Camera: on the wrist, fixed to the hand. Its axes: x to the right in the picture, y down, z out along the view.
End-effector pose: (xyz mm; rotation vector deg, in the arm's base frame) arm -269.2 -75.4 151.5 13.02 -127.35 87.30
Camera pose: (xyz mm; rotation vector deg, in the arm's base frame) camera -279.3 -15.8 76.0 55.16 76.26 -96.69
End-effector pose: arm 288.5 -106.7 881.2 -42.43 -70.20 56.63
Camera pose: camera 297.5 -84.2 787.6 -67.67 -25.43 151.61
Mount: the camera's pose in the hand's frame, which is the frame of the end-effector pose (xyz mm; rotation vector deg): -17.7 90.4 -29.4 25.00 -20.51 90.45
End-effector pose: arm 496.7 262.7 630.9 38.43 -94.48 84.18
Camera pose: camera 438.6 305.6 566.6 16.63 87.74 -115.57
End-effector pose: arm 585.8 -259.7 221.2 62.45 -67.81 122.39
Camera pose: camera 520.4 -282.2 153.6 -18.01 61.70 -95.86
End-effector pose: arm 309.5 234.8 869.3 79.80 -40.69 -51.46
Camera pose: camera 335.8 261.5 958.5 33.89 -110.45 18.76
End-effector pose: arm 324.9 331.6 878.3 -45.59 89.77 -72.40
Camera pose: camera 309.8 381.2 796.7 29.00 58.21 -10.70
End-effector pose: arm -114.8 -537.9 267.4 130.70 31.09 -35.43
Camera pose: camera -72.4 -580.6 343.1 118.58 -89.57 -14.65
